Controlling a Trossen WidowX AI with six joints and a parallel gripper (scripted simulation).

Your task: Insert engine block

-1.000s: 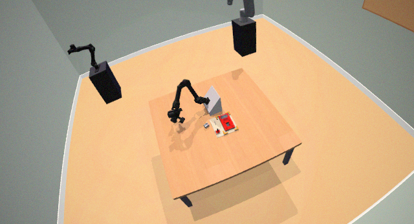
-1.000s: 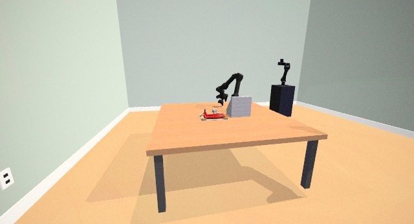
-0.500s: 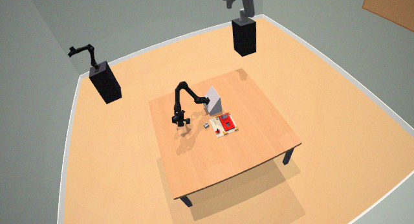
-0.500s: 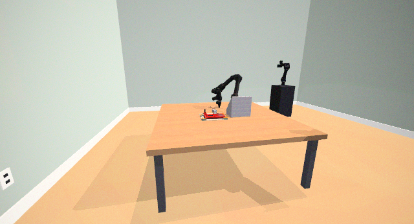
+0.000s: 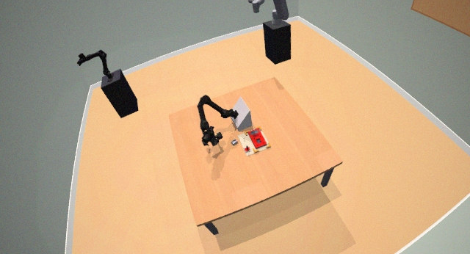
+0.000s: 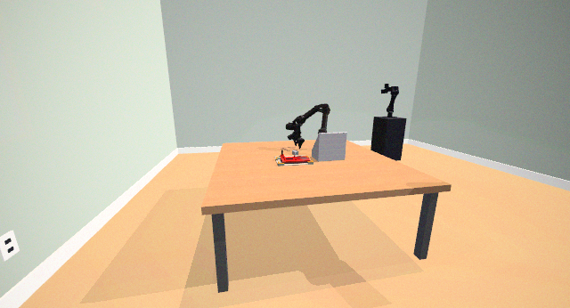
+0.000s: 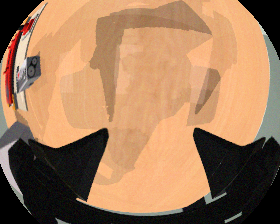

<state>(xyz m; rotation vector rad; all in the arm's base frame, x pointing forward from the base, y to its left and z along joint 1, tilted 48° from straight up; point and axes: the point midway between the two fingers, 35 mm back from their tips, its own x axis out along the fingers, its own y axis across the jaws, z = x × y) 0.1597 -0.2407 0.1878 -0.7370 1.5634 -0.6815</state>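
Now: the grey engine block 70 mm ahead of my gripper tip and 180 mm to the left of it.
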